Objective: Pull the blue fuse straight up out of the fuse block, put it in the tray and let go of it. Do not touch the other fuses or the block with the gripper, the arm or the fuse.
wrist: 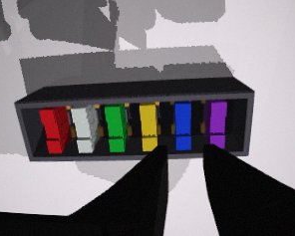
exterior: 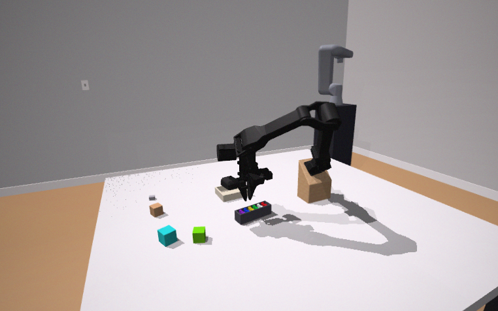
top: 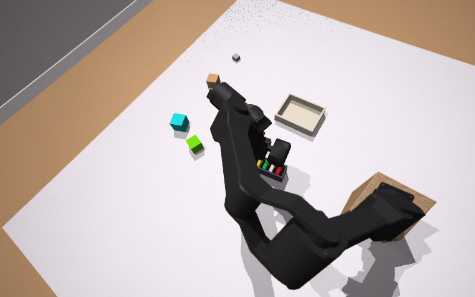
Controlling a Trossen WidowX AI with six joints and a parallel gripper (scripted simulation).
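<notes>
Right now the blue fuse is 50 mm below my gripper tip. Round my gripper tip: grey cube (360 mm to the right, 280 mm ahead, 70 mm below); then tray (230 mm to the right, 70 mm below, 40 mm behind).
</notes>
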